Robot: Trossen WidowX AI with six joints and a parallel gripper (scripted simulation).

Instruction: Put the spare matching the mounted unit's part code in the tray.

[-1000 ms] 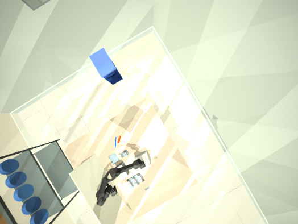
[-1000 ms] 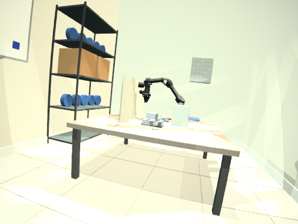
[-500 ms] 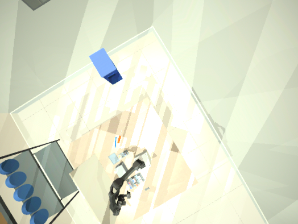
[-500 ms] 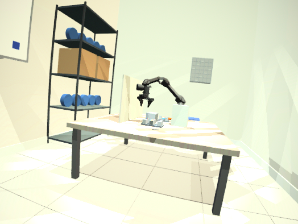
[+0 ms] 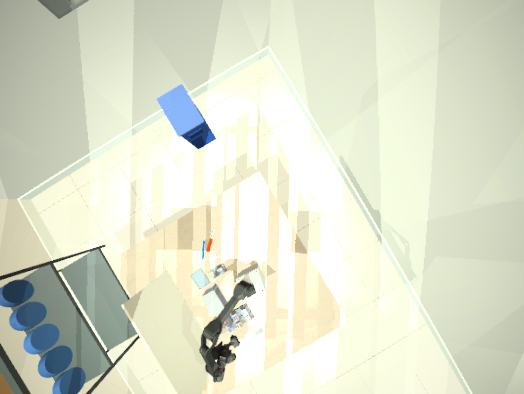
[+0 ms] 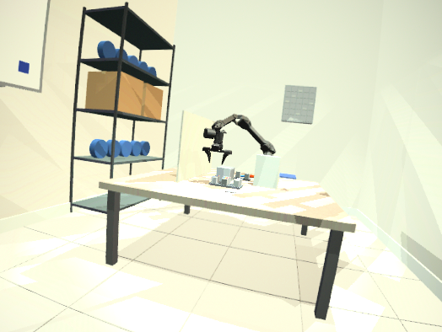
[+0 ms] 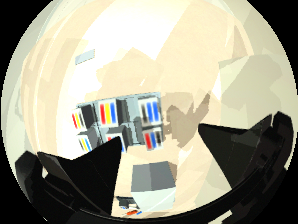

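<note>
My gripper tip is 40 mm short of the light blue tray, 410 mm to the left of it and 130 mm above it. The rest, counted from my gripper tip: upright wooden panel (220 mm ahead, 230 mm to the right, 90 mm above); then blue pen (80 mm behind, 590 mm to the right, 130 mm below).
</note>
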